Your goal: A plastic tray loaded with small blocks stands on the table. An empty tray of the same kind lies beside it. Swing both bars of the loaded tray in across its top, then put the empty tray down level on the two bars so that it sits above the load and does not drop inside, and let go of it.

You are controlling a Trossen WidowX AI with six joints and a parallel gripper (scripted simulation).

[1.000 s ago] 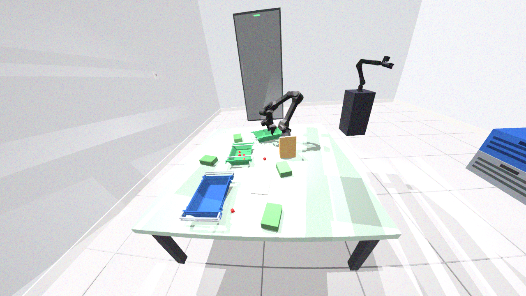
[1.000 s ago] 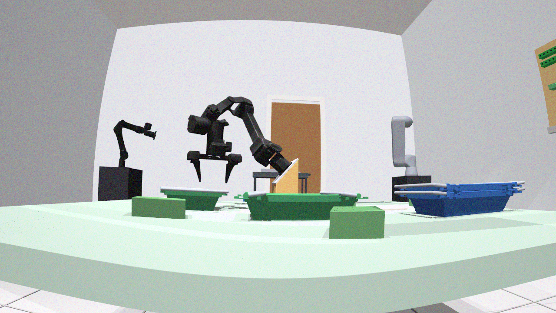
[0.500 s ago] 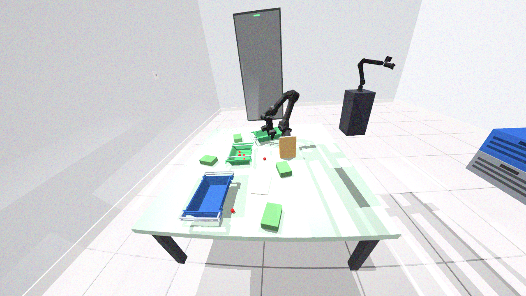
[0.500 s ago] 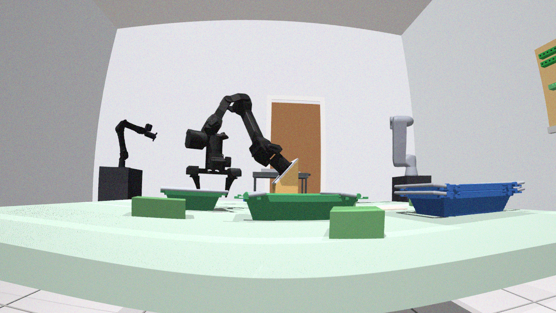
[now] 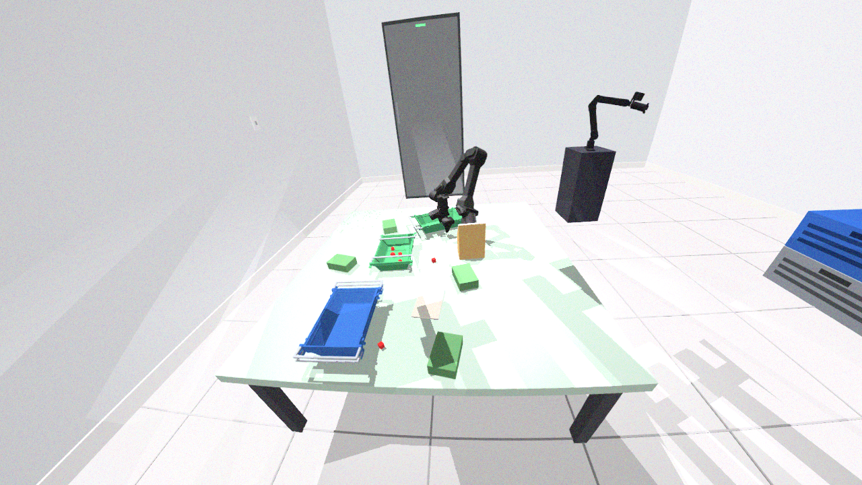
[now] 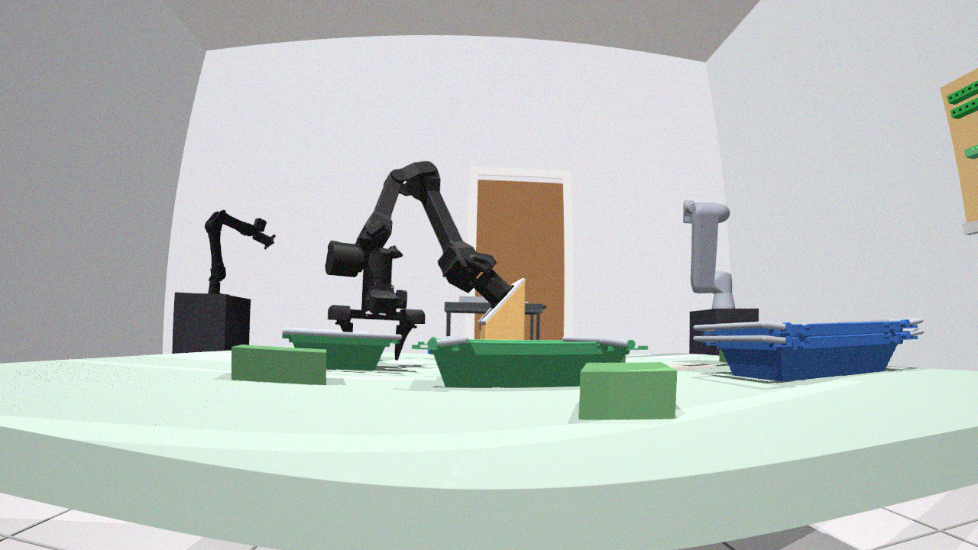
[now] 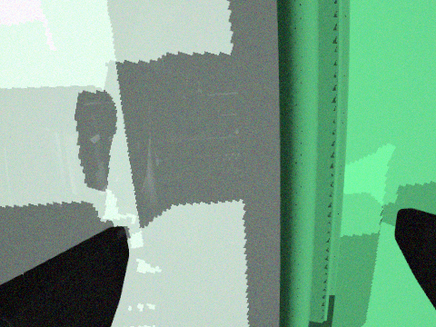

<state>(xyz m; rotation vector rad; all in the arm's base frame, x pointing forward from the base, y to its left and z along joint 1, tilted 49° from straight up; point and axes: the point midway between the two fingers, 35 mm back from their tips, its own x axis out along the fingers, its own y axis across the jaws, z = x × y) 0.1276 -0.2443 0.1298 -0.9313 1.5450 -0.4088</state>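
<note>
My gripper tip is now 8 cm to the left of the green tray, 3 cm below it and 3 cm short of it. The rest, counted from my gripper tip: beige card (58 cm to the left, 7 cm ahead, 1 cm below).
</note>
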